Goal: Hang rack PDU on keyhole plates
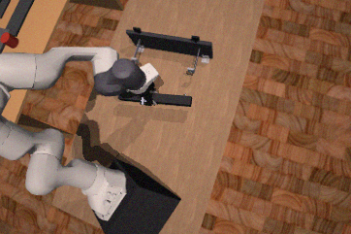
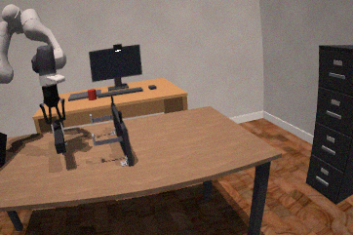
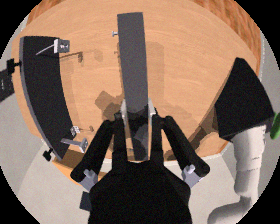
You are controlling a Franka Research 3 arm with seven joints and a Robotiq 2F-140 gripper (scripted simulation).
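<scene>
My gripper is now 20 mm short of the rack PDU, 20 mm above it and 10 mm to the right of it. Also, from my hand: mounting panel (300 mm ahead, 70 mm to the left, 60 mm below).
</scene>
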